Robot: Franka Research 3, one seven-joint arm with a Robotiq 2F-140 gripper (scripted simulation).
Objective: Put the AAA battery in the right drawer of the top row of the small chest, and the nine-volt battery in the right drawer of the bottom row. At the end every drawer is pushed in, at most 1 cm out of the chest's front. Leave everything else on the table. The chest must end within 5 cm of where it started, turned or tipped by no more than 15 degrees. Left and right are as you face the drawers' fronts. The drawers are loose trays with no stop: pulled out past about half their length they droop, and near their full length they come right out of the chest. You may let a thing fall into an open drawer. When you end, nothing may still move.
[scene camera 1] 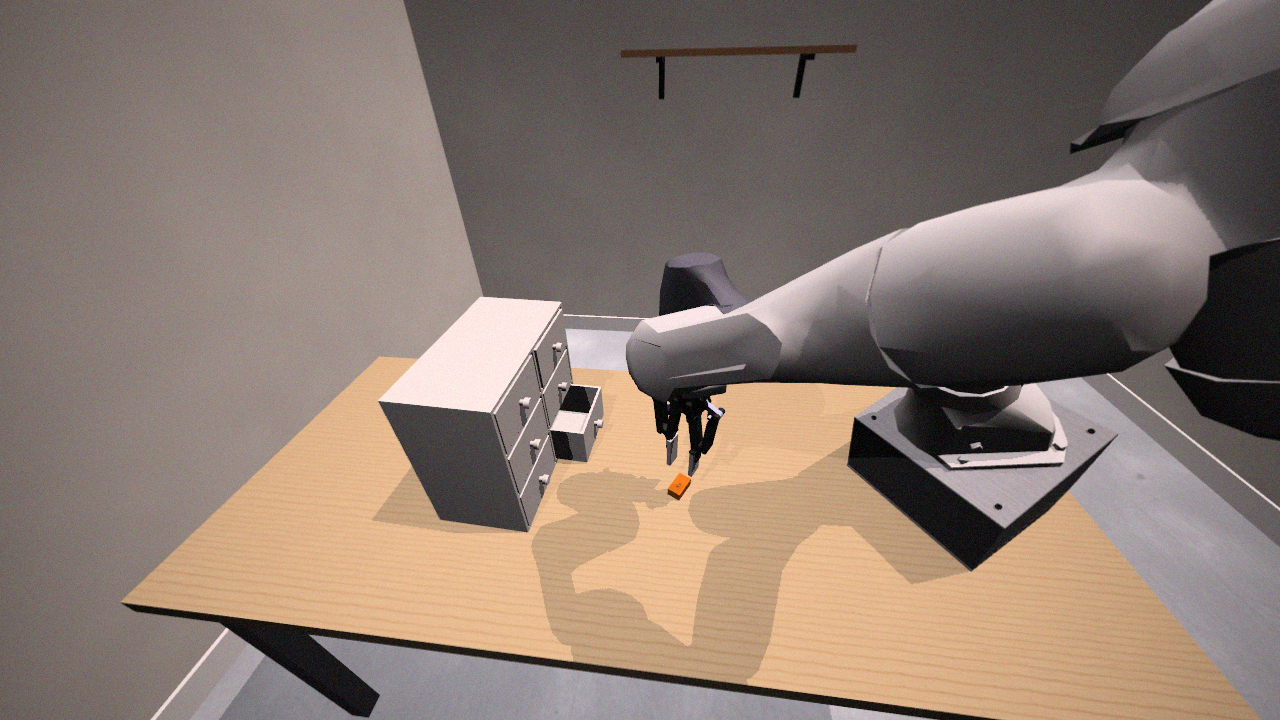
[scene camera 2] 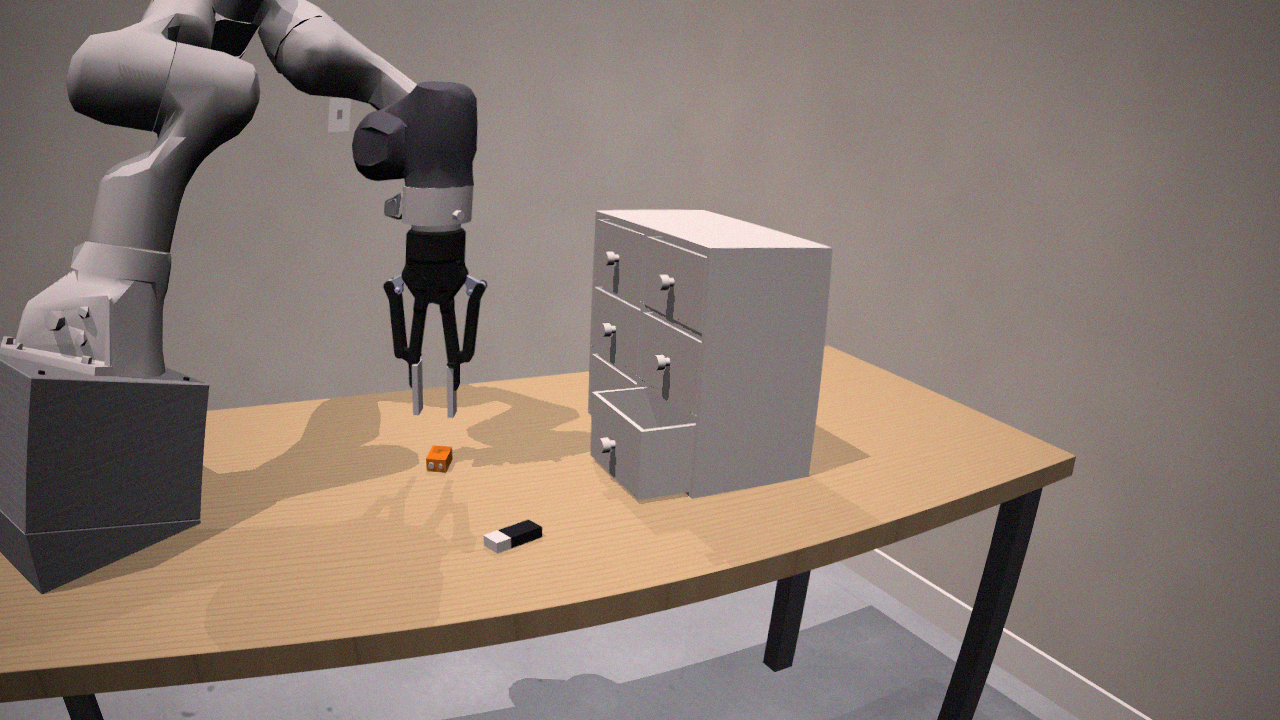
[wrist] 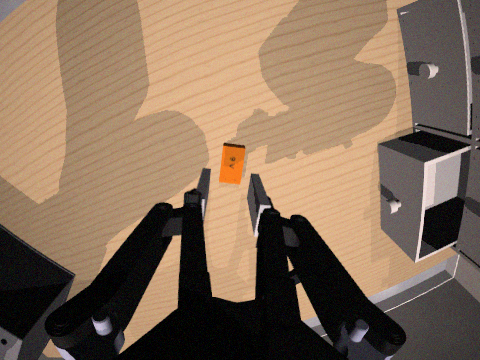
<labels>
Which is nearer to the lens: the white chest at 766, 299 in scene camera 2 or the drawer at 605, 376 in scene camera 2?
The white chest.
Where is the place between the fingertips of my gripper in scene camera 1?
At 682, 465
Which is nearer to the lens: the drawer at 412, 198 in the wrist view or the orange nine-volt battery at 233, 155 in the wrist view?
The orange nine-volt battery.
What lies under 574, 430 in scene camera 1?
A drawer.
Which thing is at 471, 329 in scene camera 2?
My gripper.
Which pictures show the drawer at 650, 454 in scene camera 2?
Scene camera 1, scene camera 2 and the wrist view: all of them.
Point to a drawer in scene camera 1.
553, 342
</labels>
